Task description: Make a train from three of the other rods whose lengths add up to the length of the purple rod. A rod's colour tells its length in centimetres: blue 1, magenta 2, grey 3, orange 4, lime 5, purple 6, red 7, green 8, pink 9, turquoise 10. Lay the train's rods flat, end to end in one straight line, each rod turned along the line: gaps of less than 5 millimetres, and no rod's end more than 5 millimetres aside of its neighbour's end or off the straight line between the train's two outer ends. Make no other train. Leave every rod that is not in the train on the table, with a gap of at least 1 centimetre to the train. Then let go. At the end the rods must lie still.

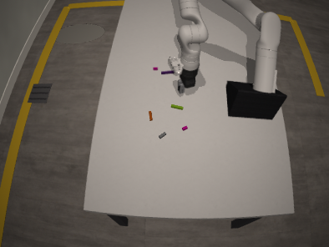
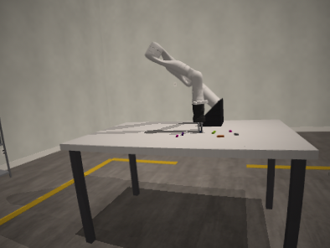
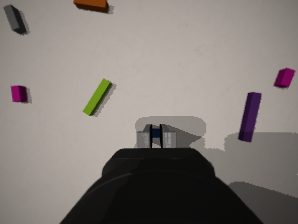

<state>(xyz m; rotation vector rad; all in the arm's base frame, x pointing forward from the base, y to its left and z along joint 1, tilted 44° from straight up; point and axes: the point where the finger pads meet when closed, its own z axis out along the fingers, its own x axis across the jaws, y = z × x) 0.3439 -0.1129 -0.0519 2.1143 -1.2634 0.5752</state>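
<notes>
My hand is 1 cm above the small blue rod. Also, from my hand: purple rod (9 cm to the right, 7 cm ahead, 1 cm below); then lime rod (9 cm to the left, 1 cm below, 1 cm ahead); then orange rod (14 cm to the left, 11 cm ahead, 1 cm below).
</notes>
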